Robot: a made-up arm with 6 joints.
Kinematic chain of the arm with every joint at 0, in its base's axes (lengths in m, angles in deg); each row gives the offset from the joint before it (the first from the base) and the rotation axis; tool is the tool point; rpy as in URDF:
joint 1: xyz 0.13 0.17 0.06 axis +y
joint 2: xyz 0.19 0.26 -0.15 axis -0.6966 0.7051 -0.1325
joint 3: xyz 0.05 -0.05 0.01 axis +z
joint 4: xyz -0.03 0 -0.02 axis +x
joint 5: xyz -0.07 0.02 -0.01 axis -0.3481 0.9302 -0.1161
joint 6: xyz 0.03 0.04 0 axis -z
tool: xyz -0.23 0.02 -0.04 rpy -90 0 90
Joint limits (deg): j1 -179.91..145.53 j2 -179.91..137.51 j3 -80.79..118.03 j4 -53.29..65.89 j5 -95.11..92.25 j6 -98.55..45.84
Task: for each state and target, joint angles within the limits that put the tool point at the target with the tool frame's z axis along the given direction. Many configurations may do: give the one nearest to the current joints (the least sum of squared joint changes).
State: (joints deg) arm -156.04 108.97 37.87 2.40 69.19 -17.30
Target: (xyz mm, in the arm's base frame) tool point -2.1 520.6 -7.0 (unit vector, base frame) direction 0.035 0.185 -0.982
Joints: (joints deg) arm -179.91 93.66 -3.81 43.95 33.54 -37.28
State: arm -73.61 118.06 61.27 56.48 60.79 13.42
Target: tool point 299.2 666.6 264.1 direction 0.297 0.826 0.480
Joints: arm -69.59 101.65 19.02 36.47 85.65 26.35
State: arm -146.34 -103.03 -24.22 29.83 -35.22 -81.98
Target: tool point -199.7 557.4 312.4 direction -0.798 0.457 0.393
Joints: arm -175.82 -104.99 -2.13 30.43 -32.01 -71.08
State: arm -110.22 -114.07 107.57 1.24 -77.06 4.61
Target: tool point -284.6 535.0 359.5 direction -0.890 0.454 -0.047
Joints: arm -159.47 -129.35 97.80 -5.01 -62.98 0.77
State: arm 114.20 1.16 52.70 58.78 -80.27 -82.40
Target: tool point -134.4 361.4 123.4 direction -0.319 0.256 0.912
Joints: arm 126.49 12.30 89.85 65.89 -94.92 -56.25
